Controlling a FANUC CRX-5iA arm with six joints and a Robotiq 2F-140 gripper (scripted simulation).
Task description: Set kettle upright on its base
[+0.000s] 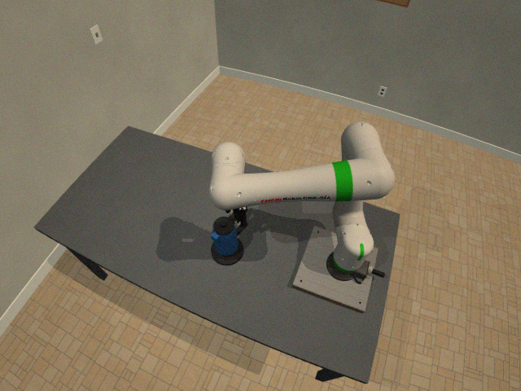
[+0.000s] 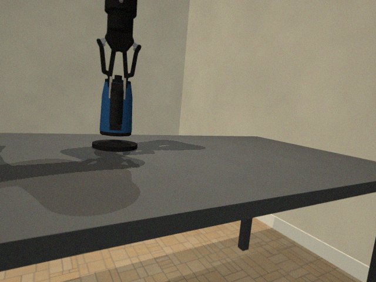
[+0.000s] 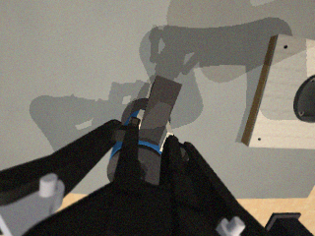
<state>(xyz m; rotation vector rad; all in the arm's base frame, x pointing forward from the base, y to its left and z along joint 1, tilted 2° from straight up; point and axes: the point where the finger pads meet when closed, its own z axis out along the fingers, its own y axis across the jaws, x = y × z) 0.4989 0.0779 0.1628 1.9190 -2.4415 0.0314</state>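
Right now the blue kettle is 6 cm below my hand, 3 cm to the left of it and 1 cm ahead of it. The rest, counted from my hand: round black base 19 cm below, 6 cm to the left, 1 cm ahead.
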